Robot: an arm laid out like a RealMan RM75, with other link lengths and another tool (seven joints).
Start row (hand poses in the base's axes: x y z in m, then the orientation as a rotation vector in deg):
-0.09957, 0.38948, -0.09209, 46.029, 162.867, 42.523
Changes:
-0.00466, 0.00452, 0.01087, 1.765, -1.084, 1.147
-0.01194, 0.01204, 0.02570, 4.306, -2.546, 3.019
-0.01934, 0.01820, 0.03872, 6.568, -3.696, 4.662
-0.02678, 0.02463, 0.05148, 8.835, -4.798, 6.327
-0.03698, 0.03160, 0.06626, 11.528, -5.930, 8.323
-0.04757, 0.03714, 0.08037, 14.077, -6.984, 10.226
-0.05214, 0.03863, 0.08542, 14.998, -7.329, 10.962
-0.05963, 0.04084, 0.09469, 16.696, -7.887, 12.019
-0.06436, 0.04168, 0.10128, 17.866, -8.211, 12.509
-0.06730, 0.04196, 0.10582, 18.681, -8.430, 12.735
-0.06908, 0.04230, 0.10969, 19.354, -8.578, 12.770
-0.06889, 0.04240, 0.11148, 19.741, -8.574, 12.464
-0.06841, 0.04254, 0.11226, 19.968, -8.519, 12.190
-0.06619, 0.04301, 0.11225, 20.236, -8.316, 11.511
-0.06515, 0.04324, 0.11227, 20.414, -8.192, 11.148
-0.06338, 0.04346, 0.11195, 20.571, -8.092, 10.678
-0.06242, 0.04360, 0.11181, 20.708, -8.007, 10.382
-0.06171, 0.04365, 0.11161, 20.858, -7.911, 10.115
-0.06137, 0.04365, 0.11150, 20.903, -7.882, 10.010
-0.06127, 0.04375, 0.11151, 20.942, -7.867, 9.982
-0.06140, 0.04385, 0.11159, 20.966, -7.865, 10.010
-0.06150, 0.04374, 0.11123, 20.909, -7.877, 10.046
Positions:
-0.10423, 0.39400, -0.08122, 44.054, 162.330, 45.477
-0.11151, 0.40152, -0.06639, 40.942, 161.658, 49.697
-0.11891, 0.40768, -0.05337, 38.267, 161.064, 53.385
-0.12635, 0.41411, -0.04061, 35.564, 160.417, 57.040
-0.13655, 0.42108, -0.02583, 32.394, 159.682, 61.321
-0.14714, 0.42662, -0.01172, 29.352, 158.872, 65.327
-0.15171, 0.42811, -0.00667, 28.195, 158.602, 66.768
-0.15920, 0.43032, 0.00260, 26.517, 157.995, 69.371
-0.16393, 0.43116, 0.00919, 25.723, 157.496, 71.127
-0.16687, 0.43144, 0.01373, 25.333, 157.091, 72.333
-0.16865, 0.43178, 0.01760, 25.242, 156.713, 73.308
-0.16846, 0.43188, 0.01939, 25.698, 156.430, 73.828
-0.16798, 0.43202, 0.02017, 26.126, 156.270, 74.122
-0.16576, 0.43249, 0.02016, 27.206, 156.045, 74.425
-0.16472, 0.43272, 0.02018, 27.794, 155.923, 74.636
-0.16295, 0.43294, 0.01986, 28.518, 155.733, 74.802
-0.16199, 0.43308, 0.01972, 28.988, 155.618, 74.962
-0.16128, 0.43313, 0.01952, 29.424, 155.520, 75.143
-0.16094, 0.43313, 0.01941, 29.589, 155.478, 75.194
-0.16084, 0.43323, 0.01942, 29.639, 155.463, 75.247
-0.16097, 0.43333, 0.01950, 29.602, 155.469, 75.285
-0.16107, 0.43322, 0.01914, 29.542, 155.498, 75.208

